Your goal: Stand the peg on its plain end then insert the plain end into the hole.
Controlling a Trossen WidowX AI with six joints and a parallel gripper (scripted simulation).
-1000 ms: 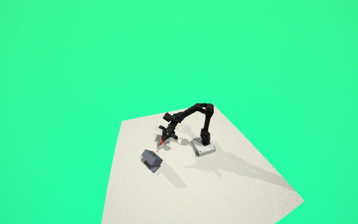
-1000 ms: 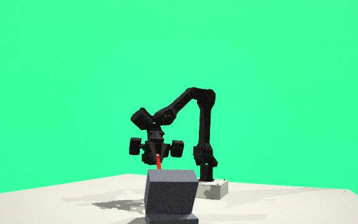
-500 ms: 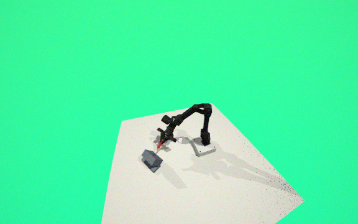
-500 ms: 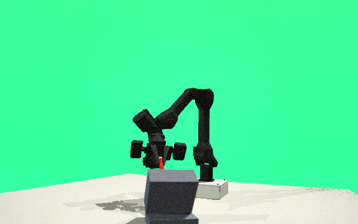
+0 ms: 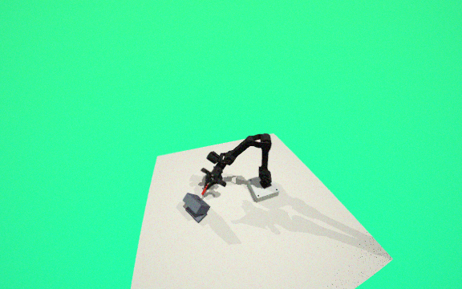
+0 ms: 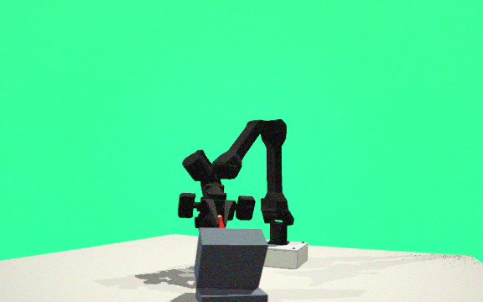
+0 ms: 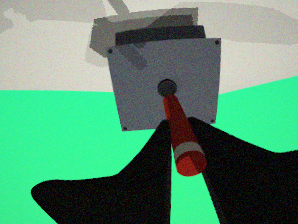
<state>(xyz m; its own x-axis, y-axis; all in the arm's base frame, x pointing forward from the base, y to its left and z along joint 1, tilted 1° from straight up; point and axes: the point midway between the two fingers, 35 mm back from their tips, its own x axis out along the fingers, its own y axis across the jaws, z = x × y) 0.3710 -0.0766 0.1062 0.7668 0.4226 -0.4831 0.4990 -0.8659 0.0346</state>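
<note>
Now: the grey sloped panel 8 cm ahead of my gripper tip, 5 cm to the left of it and 6 cm below it. From my gripper tip the other things lie so: red peg: 1 cm behind, 1 cm to the right, 1 cm above.
</note>
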